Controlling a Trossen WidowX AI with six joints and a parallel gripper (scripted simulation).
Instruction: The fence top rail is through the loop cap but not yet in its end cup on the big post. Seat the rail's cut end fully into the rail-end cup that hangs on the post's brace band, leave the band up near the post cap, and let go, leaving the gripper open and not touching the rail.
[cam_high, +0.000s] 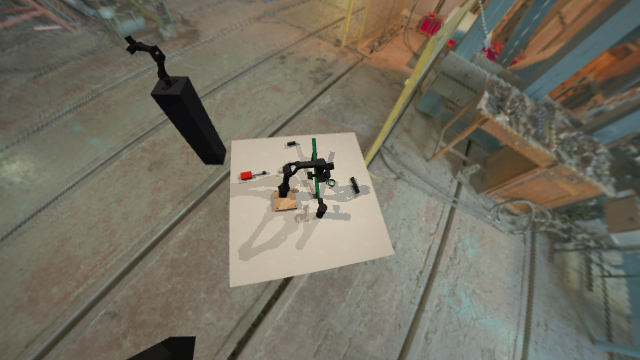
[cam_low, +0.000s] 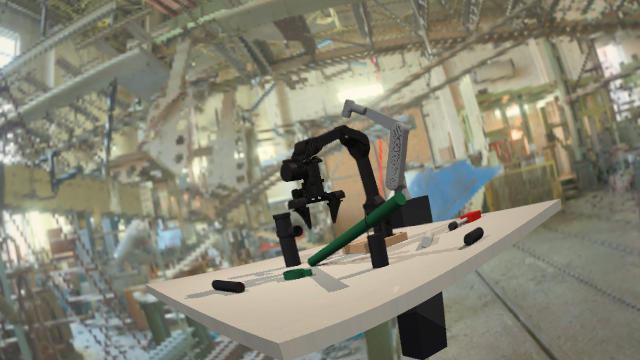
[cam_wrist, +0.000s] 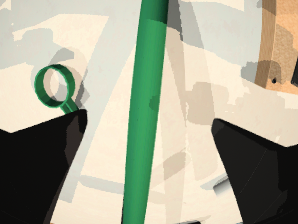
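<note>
My gripper tip is 140 mm short of the short green piece, 130 mm above it and 40 mm to the right of it. The rest, counted from my gripper tip: grey piece 280 mm behind, 190 mm to the left, 120 mm below; black loop-cap post 270 mm to the left, 30 mm below, 10 mm behind; red-handled tool 550 mm behind, 120 mm below, 110 mm to the left.
</note>
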